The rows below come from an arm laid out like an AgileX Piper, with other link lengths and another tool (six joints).
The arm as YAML. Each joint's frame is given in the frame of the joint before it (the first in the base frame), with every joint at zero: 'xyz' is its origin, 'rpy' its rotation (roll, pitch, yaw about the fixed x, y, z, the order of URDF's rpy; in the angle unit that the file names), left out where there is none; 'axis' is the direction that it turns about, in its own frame. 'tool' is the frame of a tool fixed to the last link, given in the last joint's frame.
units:
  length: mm
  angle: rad
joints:
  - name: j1
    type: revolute
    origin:
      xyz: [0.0, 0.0, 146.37]
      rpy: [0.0, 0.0, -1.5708]
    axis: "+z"
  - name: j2
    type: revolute
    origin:
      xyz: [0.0, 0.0, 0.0]
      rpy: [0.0, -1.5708, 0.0]
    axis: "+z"
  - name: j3
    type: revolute
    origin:
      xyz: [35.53, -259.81, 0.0]
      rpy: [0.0, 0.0, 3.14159]
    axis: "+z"
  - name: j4
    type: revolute
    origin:
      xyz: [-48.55, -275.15, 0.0]
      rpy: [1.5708, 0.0, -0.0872]
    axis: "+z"
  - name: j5
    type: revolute
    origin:
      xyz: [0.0, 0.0, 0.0]
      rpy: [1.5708, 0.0, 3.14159]
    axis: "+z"
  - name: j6
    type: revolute
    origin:
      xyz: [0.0, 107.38, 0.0]
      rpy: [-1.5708, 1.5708, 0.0]
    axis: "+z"
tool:
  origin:
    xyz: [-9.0, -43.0, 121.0]
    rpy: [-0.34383, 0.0, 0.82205]
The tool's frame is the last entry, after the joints.
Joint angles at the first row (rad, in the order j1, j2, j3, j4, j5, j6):
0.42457 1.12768 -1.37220 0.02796 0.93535 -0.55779
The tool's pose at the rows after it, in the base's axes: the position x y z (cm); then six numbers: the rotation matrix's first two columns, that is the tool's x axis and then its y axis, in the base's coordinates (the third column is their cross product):
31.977 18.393 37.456 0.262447 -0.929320 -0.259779 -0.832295 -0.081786 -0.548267
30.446 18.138 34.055 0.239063 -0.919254 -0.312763 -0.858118 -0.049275 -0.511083
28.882 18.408 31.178 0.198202 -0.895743 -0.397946 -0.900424 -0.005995 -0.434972
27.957 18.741 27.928 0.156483 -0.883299 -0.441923 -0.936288 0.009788 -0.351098
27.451 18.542 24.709 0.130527 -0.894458 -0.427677 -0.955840 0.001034 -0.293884
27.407 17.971 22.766 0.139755 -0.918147 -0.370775 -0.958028 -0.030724 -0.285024
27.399 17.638 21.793 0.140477 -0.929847 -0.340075 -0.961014 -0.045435 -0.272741
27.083 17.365 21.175 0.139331 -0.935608 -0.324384 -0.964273 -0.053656 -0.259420
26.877 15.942 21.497 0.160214 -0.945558 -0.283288 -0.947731 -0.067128 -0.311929
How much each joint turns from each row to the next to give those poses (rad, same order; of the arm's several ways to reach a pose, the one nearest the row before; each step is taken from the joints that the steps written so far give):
-0.00002 -0.10114 0.19735 0.01136 -0.10044 0.00936
0.00000 -0.08130 0.16300 0.03897 -0.05796 0.02584
0.00000 -0.05106 0.11116 0.07825 -0.01160 0.03096
0.00000 -0.00980 0.08536 0.05900 -0.00659 0.00924
0.00002 0.00661 0.06820 0.00397 -0.00865 -0.00347
0.00000 0.01114 0.03140 -0.04392 -0.00661 -0.01621
0.00003 0.01106 0.00861 -0.02614 0.00542 -0.00191
-0.00005 -0.00391 0.01021 -0.01206 0.01329 -0.00008
-0.03403 -0.05972 0.03363 -0.02364 -0.00859 -0.04768

